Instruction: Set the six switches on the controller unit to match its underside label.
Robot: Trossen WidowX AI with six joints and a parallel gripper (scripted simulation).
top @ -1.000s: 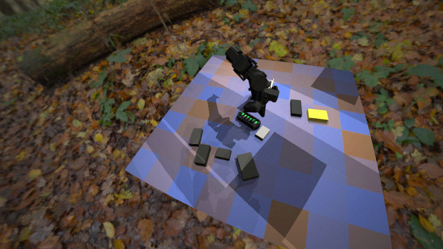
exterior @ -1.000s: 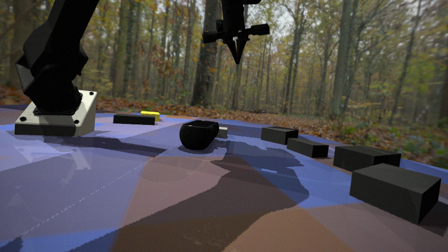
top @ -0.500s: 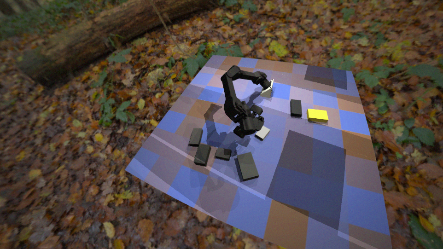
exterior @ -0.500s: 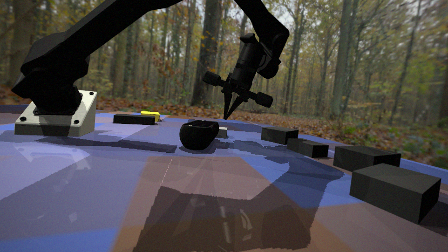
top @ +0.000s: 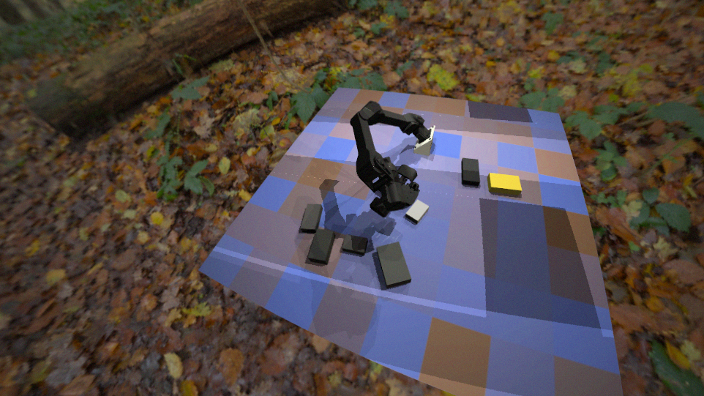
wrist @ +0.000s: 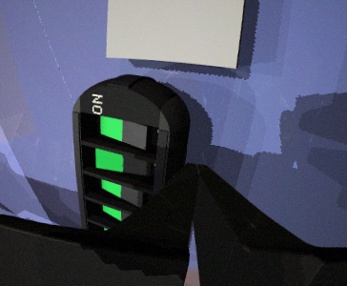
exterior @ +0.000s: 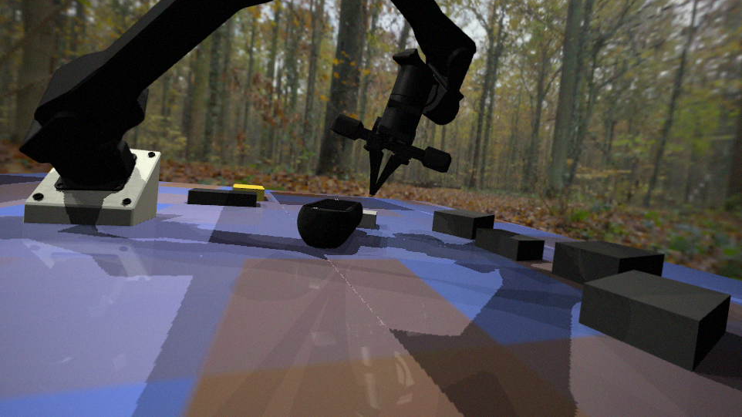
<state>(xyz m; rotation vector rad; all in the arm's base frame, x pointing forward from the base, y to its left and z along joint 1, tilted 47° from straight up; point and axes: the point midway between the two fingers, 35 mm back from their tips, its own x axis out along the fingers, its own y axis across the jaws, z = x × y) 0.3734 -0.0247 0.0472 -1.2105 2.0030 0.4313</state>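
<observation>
Right now my gripper tip is 70 mm to the right of the white block and 50 mm above it. Round my gripper tip: dark block (250 mm to the left, 240 mm behind, 50 mm below); then yellow block (380 mm to the left, 200 mm behind, 50 mm below).
</observation>
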